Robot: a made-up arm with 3 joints. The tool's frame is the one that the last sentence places.
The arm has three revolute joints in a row. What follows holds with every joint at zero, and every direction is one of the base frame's.
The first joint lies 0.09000 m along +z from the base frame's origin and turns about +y.
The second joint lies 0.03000 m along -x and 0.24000 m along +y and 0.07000 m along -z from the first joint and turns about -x.
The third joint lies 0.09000 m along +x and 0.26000 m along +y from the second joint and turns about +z.
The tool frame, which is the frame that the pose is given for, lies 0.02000 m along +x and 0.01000 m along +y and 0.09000 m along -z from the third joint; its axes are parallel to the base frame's.
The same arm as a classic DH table. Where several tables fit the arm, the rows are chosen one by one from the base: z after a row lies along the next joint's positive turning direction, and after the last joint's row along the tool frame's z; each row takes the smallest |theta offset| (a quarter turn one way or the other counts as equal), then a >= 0, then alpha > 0; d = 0 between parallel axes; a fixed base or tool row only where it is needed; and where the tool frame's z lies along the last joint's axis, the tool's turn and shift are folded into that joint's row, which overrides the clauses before.
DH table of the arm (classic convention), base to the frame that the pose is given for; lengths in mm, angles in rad. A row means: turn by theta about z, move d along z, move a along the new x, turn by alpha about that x. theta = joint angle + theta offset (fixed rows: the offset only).
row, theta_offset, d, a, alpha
base (fixed), 0, 90, 0, -1.5708
joint 1, 1.5708, 240, 70, -1.5708
joint 2, -1.5708, -60, 260, 1.5708
joint 3, -1.1071, 0, 22.4, 0
tool (fixed), -0.4636, -90, 0, 0

